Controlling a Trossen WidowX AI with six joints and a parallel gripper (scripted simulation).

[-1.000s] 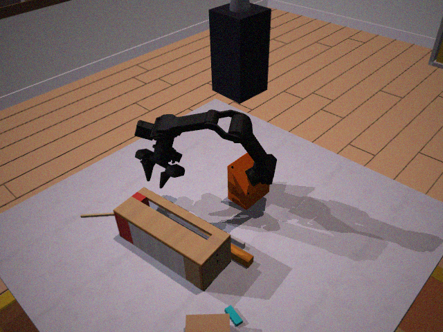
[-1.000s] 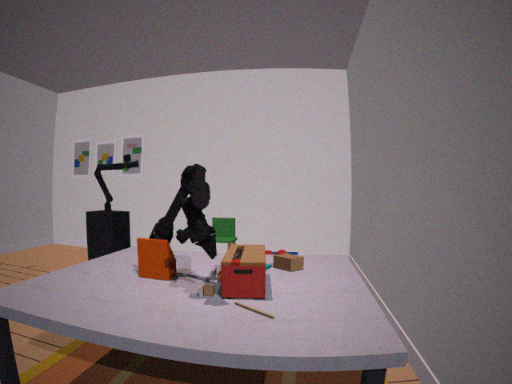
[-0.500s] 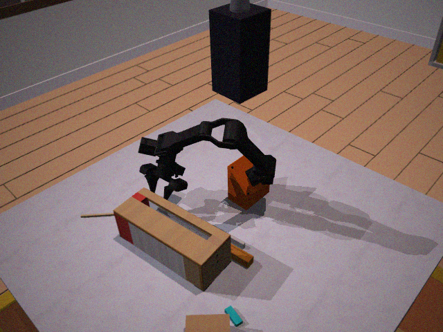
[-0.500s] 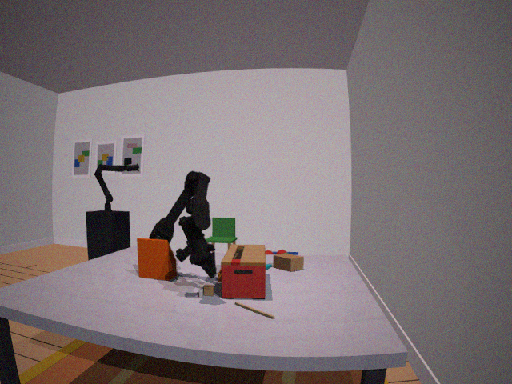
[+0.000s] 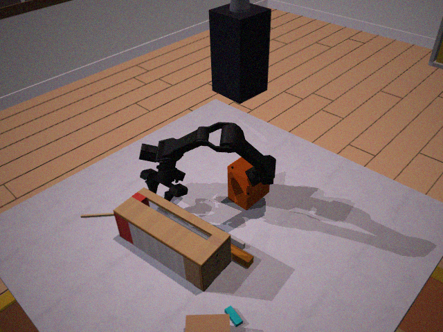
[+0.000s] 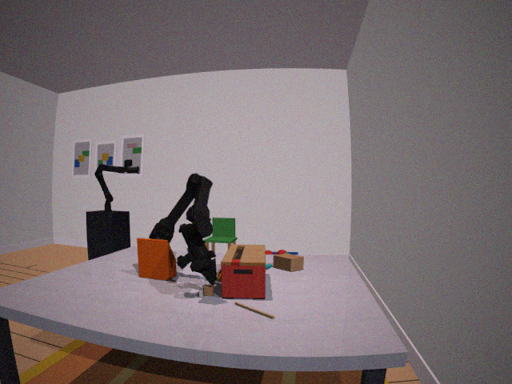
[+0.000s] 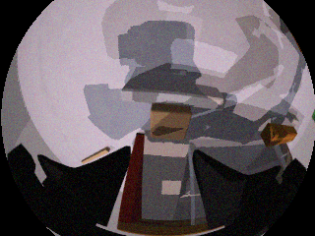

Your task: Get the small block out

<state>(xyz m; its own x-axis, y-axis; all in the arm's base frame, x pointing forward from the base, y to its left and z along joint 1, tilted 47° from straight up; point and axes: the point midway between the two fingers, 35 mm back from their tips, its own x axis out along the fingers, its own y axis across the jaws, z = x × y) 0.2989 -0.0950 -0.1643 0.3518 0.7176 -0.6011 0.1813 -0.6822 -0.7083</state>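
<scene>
Right now my gripper tip is 20 mm past the tan block and 30 mm above it. Also, from my gripper tip: wooden box 30 mm ahead, 170 mm to the left, 20 mm above; then orange bar 50 mm behind, 300 mm to the left, 30 mm below; then thin wooden stick 160 mm ahead, 130 mm to the right, 40 mm below.
</scene>
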